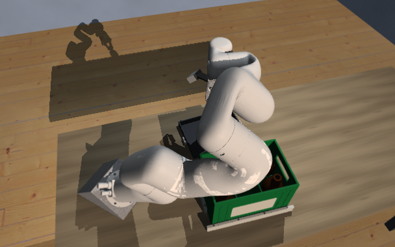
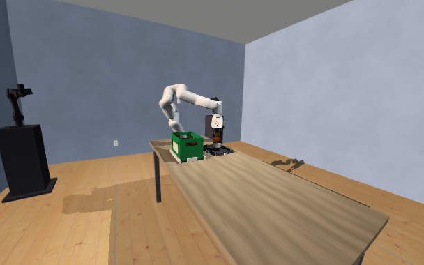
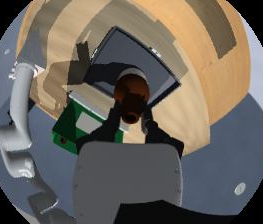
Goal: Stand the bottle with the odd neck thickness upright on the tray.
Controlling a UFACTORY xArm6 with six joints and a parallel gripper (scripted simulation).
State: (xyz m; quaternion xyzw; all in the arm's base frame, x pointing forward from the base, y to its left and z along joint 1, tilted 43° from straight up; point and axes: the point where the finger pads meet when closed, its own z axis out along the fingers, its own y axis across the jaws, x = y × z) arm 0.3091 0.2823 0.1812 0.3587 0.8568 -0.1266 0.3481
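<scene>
The dark tray lies 15 cm below my hand. Also, from my hand: green crate: 3 cm behind, 30 cm to the right, 8 cm below.
</scene>
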